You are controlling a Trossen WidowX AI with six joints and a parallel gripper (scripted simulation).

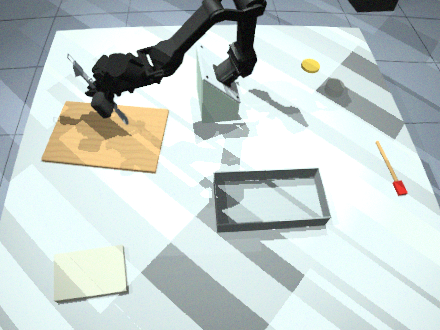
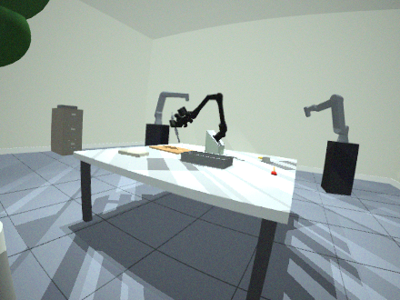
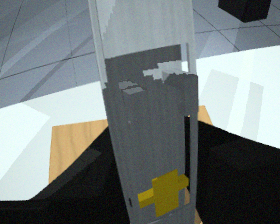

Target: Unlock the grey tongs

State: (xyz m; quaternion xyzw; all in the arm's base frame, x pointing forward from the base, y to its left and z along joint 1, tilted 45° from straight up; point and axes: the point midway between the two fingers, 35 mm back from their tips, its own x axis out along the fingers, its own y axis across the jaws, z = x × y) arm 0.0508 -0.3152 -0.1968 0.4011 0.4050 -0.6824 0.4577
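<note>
My gripper tip is 1 cm short of the yellow lock piece, 3 cm to the right of it and 1 cm below it. Round my gripper tip: grey roasting tin: 33 cm ahead, 45 cm to the left, 17 cm below; wooden board: 2 cm to the left, 19 cm below; cream slab: 44 cm ahead, 5 cm to the right, 19 cm below.
</note>
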